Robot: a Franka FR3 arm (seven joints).
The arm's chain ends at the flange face. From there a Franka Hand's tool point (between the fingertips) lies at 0.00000 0.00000 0.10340 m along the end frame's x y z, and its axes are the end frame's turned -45 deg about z.
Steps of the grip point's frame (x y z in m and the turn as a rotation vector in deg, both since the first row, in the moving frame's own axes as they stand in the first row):
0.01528, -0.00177, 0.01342, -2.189, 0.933, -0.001
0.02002, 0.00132, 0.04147, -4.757, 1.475, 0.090
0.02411, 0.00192, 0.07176, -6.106, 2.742, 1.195
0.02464, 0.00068, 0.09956, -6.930, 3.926, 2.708
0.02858, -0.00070, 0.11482, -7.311, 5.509, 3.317
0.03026, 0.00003, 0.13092, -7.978, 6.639, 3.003
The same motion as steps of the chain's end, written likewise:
0.00557, -0.01366, 0.01351, -0.888, 2.208, -0.001
0.00715, -0.01741, 0.04186, -2.321, 4.407, 0.090
0.00719, -0.02009, 0.07246, -2.379, 6.256, 1.195
0.00419, -0.02109, 0.10056, -2.124, 7.676, 2.708
0.00350, -0.02346, 0.11614, -1.274, 9.065, 3.317
0.00292, -0.02356, 0.13261, -0.947, 10.336, 3.003

